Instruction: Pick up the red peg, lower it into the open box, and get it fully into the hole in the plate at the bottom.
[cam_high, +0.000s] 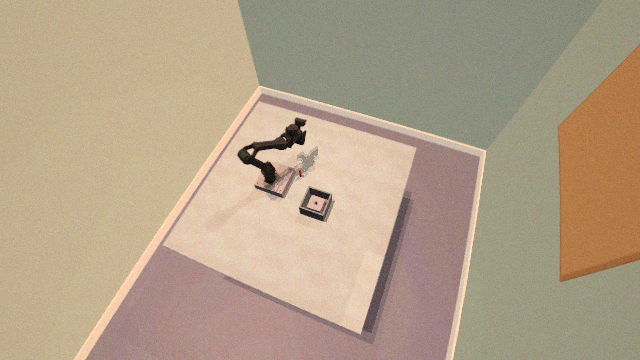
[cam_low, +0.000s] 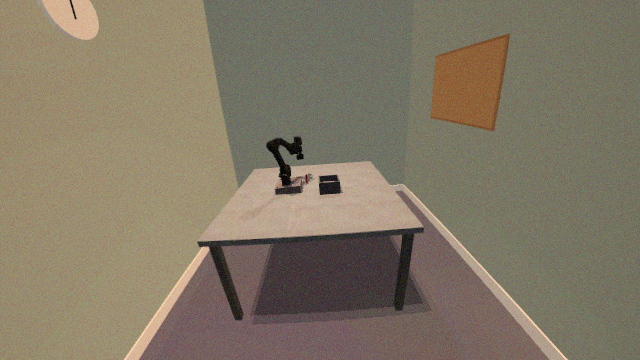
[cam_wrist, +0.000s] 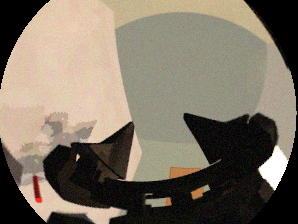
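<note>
Right now the red peg is 230 mm to the right of my gripper tip, 210 mm below it and 70 mm ahead of it. Round my gripper tip: dark box 380 mm to the right, 280 mm ahead, 220 mm below; then pale plate 380 mm to the right, 280 mm ahead, 210 mm below.
</note>
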